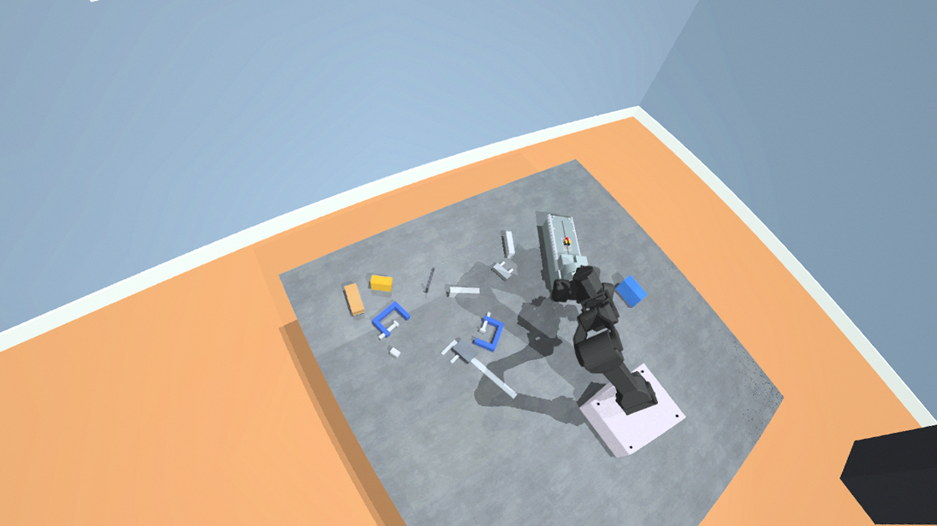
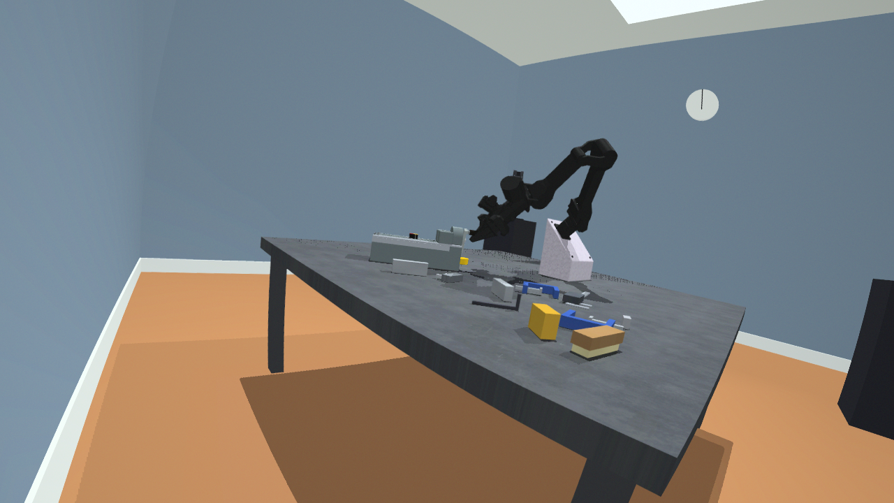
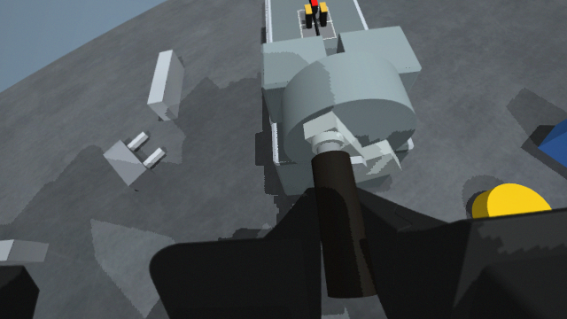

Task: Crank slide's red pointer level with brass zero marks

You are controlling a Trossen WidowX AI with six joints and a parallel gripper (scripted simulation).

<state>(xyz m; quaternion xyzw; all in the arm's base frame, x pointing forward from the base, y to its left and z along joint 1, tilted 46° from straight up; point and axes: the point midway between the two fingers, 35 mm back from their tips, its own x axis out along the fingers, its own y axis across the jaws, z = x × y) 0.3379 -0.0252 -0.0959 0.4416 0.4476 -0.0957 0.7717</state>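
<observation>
My gripper tip is 2 cm below the dark handle, 1 cm to the right of it and 1 cm past it. From my gripper tip the other things lie so: red pointer 14 cm ahead, 11 cm to the right, 1 cm below; yellow round piece 12 cm to the right, 9 cm behind, 8 cm below; pronged grey block 17 cm ahead, 12 cm to the left, 8 cm below.
</observation>
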